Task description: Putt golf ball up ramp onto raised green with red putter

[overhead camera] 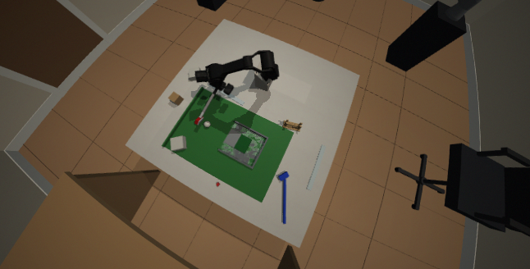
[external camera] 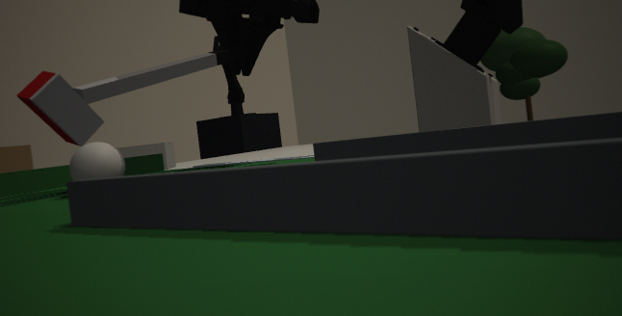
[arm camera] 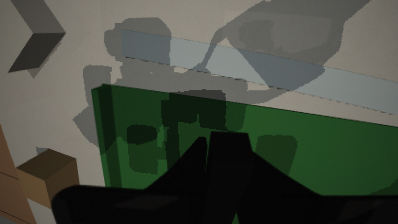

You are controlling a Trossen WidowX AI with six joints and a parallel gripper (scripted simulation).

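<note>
My gripper tip is 120 mm short of the red putter and 10 mm above it. Also, from my gripper tip: brown block: 180 mm ahead, 270 mm to the right, 90 mm below; then wooden rack: 30 mm behind, 530 mm to the left, 80 mm below; then white golf ball: 230 mm ahead, 30 mm to the left, 90 mm below.
</note>
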